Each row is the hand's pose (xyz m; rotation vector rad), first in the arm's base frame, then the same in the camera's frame.
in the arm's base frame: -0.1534 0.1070 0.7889 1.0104 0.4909 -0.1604
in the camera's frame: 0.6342 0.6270 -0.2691 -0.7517 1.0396 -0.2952
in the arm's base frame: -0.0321 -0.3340 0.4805 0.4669 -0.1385 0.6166
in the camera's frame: 1.0270 0.3190 -0.0343 -0.8190 1.1460 0.8956
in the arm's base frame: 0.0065 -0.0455 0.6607 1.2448 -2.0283 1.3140
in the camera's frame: 0.8478 0.4870 -0.2727 1.1295 0.1018 1.6515
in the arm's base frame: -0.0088 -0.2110 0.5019 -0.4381 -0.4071 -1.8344
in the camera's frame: 0.9524 0.3349 -0.1359 -1.7014 -1.2129 -0.4029
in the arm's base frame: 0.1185 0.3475 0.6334 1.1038 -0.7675 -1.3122
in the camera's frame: 0.6299 0.4386 -0.6161 -0.3937 -0.5605 -0.2635
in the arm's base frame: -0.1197 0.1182 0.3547 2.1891 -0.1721 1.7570
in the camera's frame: 0.6267 0.1915 -0.2612 1.4143 1.5231 0.5471
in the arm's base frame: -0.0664 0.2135 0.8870 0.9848 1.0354 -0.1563
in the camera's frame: 0.6183 0.7130 -0.4136 -0.8363 1.3712 -0.7089
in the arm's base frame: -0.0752 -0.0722 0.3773 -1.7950 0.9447 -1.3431
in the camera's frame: 0.7989 0.2142 -0.1685 2.5327 0.5160 0.7112
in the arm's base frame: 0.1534 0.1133 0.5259 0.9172 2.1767 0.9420
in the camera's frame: 0.8216 0.3340 -0.4749 -0.2437 2.7992 -1.0843
